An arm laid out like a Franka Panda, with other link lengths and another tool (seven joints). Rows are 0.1 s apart.
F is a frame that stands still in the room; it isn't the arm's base.
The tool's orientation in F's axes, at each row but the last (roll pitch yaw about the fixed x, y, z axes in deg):
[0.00, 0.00, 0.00]
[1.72, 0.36, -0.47]
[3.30, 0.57, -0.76]
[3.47, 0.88, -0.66]
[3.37, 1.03, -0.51]
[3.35, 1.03, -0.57]
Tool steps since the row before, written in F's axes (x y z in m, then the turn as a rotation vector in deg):
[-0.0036, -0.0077, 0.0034, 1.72, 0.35, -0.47]
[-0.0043, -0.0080, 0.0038, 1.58, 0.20, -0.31]
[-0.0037, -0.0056, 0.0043, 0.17, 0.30, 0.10]
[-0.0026, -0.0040, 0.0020, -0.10, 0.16, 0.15]
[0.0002, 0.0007, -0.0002, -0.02, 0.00, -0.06]
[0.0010, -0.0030, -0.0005, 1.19, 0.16, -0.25]
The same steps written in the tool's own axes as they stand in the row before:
[-0.0036, -0.0077, 0.0034, 1.72, 0.35, -0.47]
[-0.0043, -0.0079, 0.0040, 1.58, 0.20, -0.31]
[-0.0037, -0.0054, 0.0046, 0.17, 0.31, 0.08]
[-0.0026, -0.0039, 0.0022, -0.10, 0.17, 0.14]
[0.0002, 0.0007, -0.0002, -0.02, 0.00, -0.06]
[0.0010, -0.0030, -0.0003, 1.19, 0.16, -0.24]

